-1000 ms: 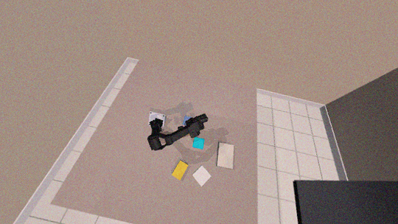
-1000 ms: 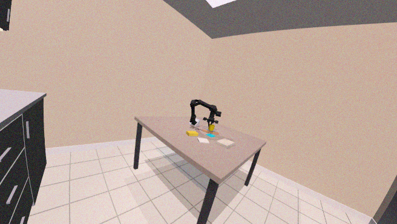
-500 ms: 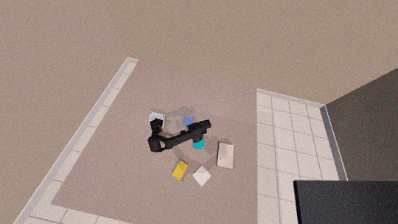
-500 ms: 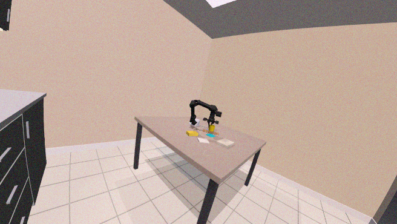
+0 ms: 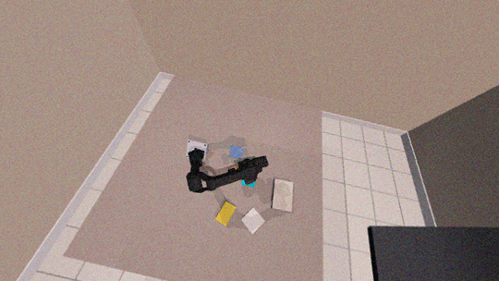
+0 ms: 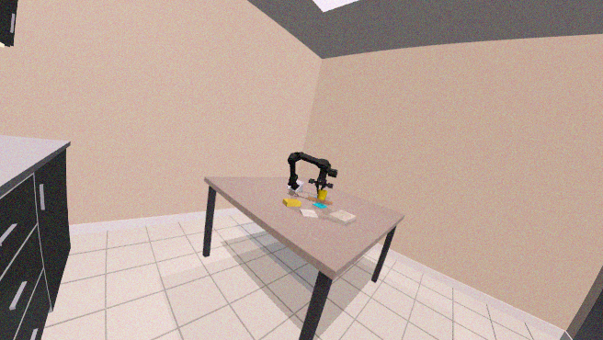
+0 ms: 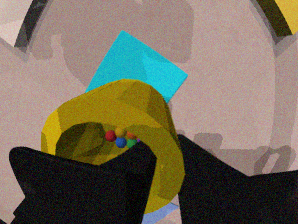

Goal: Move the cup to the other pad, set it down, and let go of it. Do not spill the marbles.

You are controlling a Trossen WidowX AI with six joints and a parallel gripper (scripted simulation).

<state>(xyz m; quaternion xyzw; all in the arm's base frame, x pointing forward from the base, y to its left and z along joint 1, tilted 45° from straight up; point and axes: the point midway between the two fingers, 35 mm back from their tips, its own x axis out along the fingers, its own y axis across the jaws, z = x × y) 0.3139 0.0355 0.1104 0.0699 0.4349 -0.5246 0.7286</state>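
Now: the cyan pad 9 cm below my gripper tip and 4 cm ahead of it. Round my gripper tip: yellow block (23 cm to the right, 7 cm below, 3 cm behind); then curved wooden strip (8 cm to the left, 8 cm below, 3 cm behind); then yellow cup (2 cm to the left, 2 cm ahead).
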